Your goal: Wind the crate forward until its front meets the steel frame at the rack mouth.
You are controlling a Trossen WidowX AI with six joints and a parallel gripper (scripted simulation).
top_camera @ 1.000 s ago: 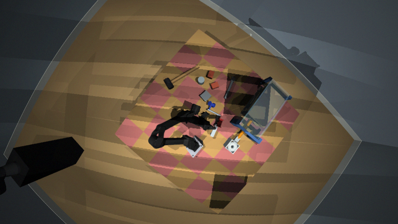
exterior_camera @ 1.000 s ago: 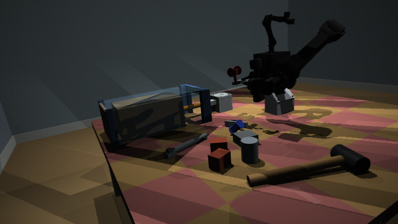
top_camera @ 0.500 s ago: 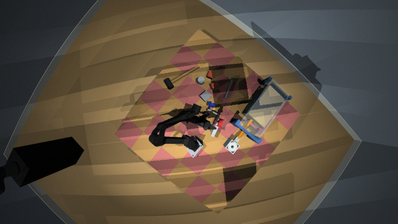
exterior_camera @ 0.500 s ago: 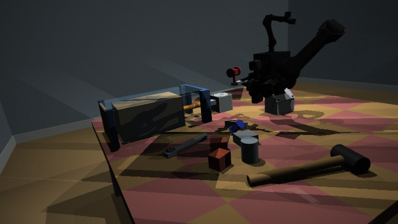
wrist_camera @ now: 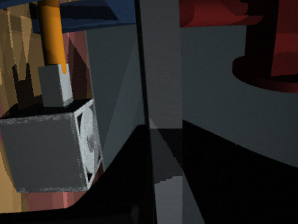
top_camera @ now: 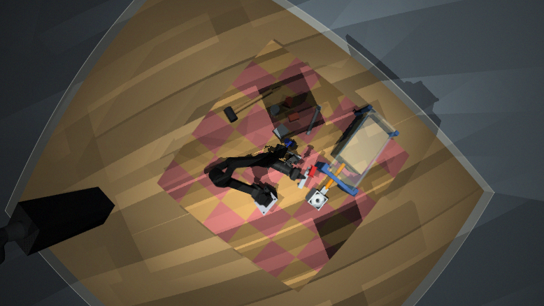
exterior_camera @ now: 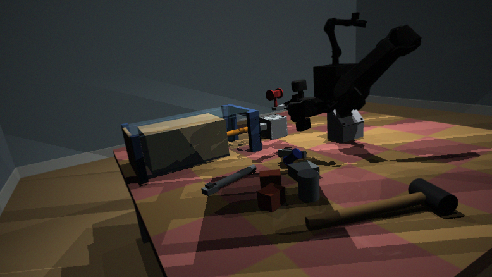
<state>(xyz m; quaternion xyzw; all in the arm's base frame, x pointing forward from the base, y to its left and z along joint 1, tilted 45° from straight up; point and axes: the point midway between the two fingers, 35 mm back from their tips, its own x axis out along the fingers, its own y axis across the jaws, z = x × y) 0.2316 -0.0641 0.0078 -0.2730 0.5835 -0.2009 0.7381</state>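
My gripper tip is now 5 cm short of the red knob, 1 cm to the right of it and 4 cm below it. Also, from my gripper tip: grey winch: 7 cm behind, 18 cm to the right, 14 cm below; blue-knobbed winch handle: 7 cm ahead, 14 cm to the left, 15 cm below; grey crank arm: 1 cm ahead, 1 cm to the left, 1 cm above.
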